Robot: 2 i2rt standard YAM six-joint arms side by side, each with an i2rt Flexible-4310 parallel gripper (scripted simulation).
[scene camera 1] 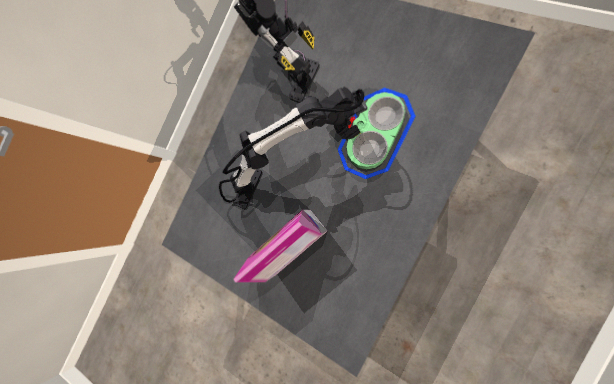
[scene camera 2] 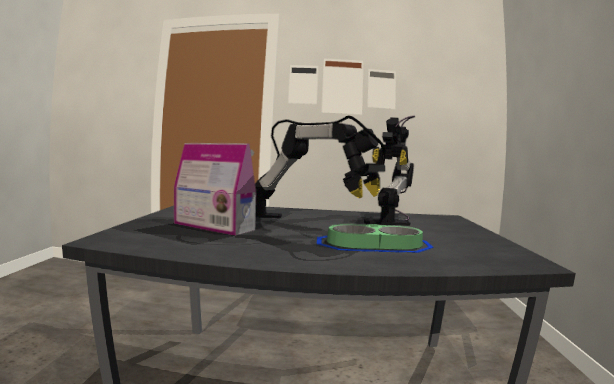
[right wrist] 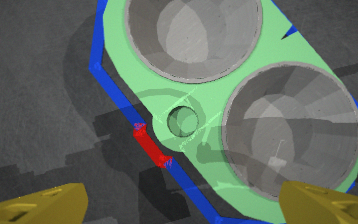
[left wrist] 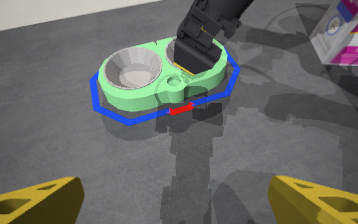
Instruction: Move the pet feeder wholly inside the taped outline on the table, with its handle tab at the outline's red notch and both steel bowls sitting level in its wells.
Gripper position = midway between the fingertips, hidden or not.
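Note:
Green pet feeder (scene camera 2: 377, 240), (scene camera 1: 363, 123), (left wrist: 173, 85), (right wrist: 187, 117). My right gripper (scene camera 2: 368, 197), (right wrist: 182, 191), (left wrist: 189, 49). My left gripper (scene camera 1: 303, 59), (left wrist: 176, 185).

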